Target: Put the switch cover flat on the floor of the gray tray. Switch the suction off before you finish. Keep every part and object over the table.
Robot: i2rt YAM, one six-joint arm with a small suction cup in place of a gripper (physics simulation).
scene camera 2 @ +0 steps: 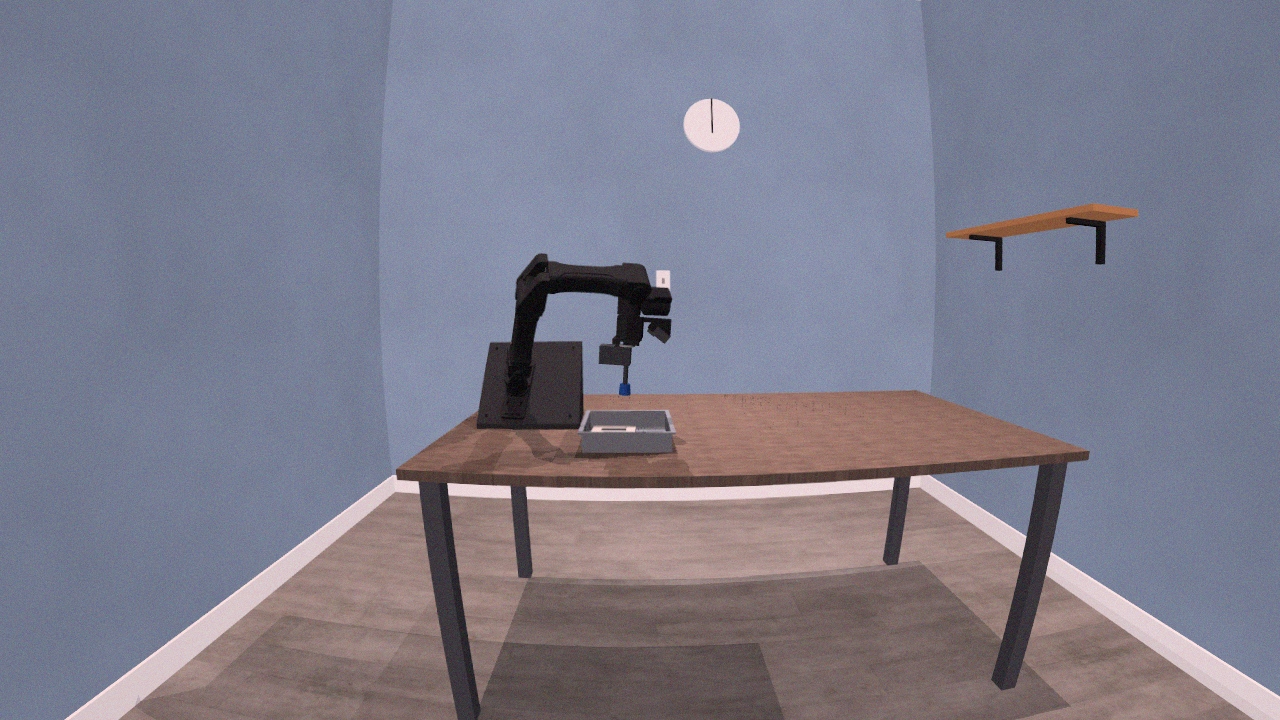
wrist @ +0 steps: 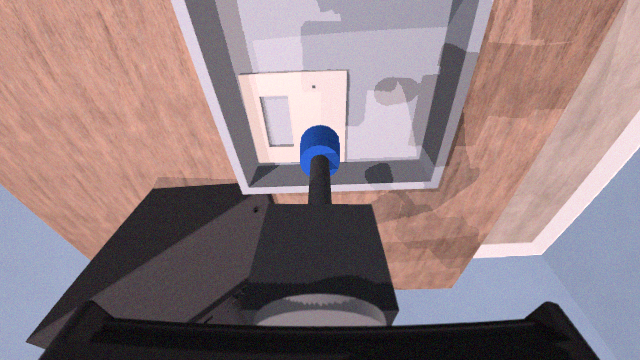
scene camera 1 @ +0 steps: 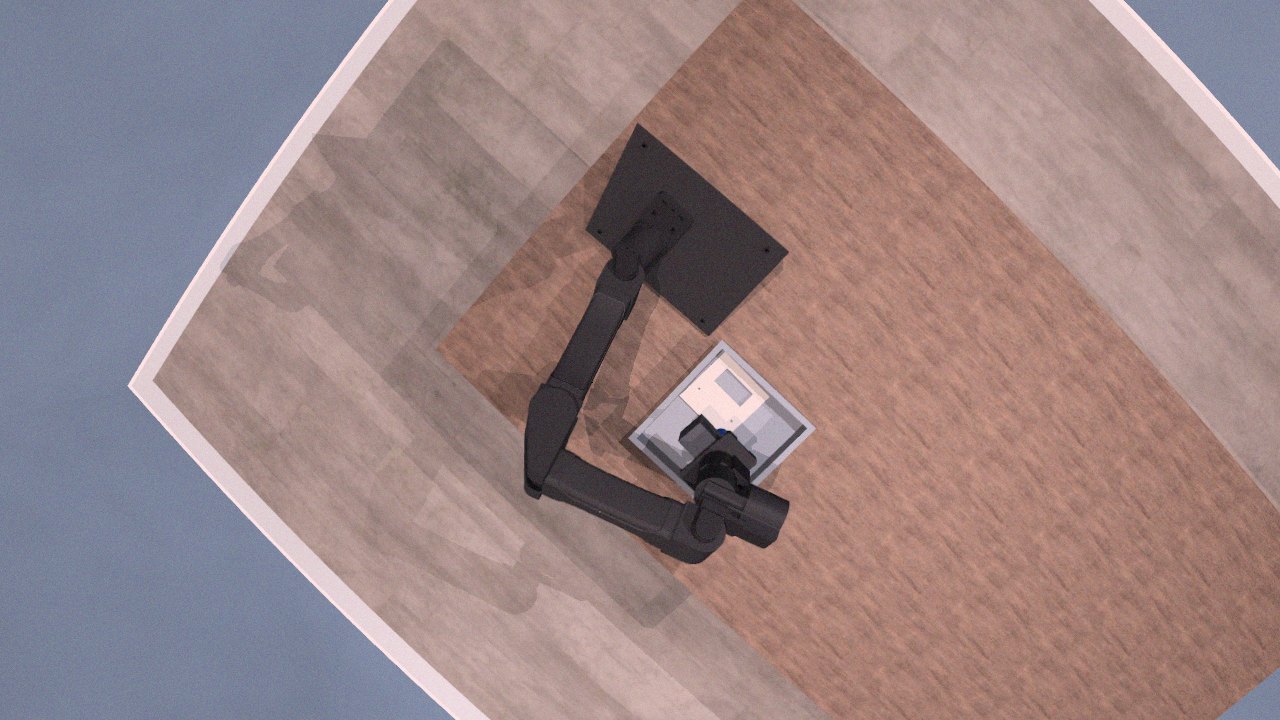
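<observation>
The cream switch cover [scene camera 1: 707, 386] [scene camera 2: 597, 428] [wrist: 305, 115] lies flat on the floor of the gray tray [scene camera 1: 808, 428] [scene camera 2: 626, 443] [wrist: 400, 188], fully inside its walls. In the wrist view it sits at the lower left of the tray, close to the left and lower walls, with its rectangular opening on the left. My gripper, a blue suction cup [scene camera 1: 721, 432] [scene camera 2: 624, 390] [wrist: 320, 147], hangs above the tray rim, apart from the cover and holding nothing. In the wrist view the cup hides a little of the cover's lower right part.
The dark base plate [scene camera 1: 707, 246] [scene camera 2: 559, 385] of the arm stands right beside the tray on the brown table [scene camera 1: 984, 358] [scene camera 2: 805, 438]. The near table edge runs in front of the tray. A wall shelf [scene camera 2: 1042, 221] is far to the right.
</observation>
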